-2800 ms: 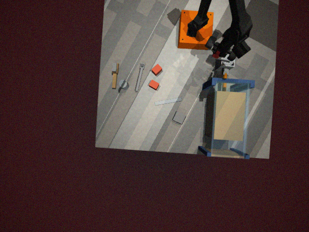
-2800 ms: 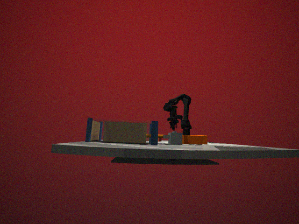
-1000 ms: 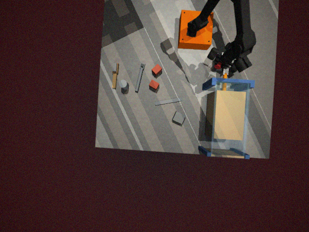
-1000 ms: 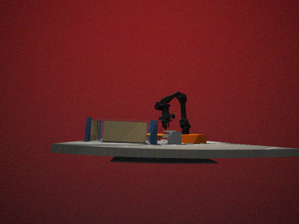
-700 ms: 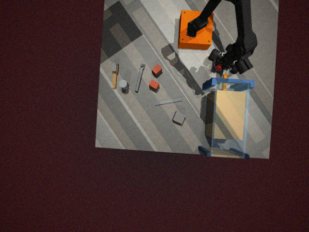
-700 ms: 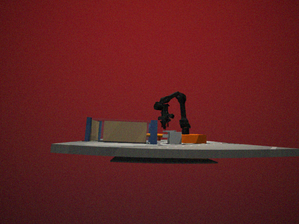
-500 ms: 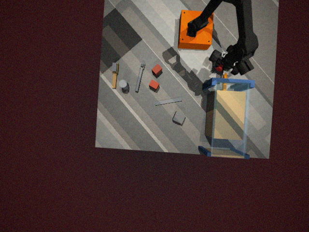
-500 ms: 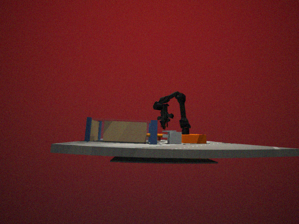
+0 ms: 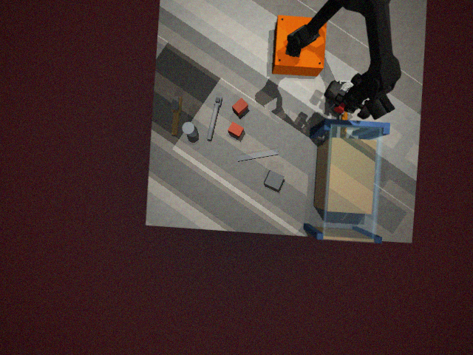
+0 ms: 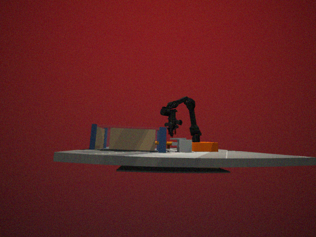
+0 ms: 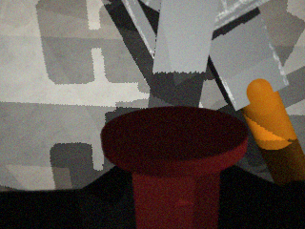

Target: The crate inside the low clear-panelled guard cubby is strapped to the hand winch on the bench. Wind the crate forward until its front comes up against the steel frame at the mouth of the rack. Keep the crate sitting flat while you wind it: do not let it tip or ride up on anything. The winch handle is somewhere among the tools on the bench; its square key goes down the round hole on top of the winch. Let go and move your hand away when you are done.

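The grey crank handle is 30 mm behind my gripper tip, 20 mm to the left of it and 10 mm below it. The rest, counted from my gripper tip: winch (110 mm behind, 80 mm below, 30 mm to the left); then red knob (20 mm above); then blue frame (70 mm to the left, 70 mm ahead, 10 mm below).
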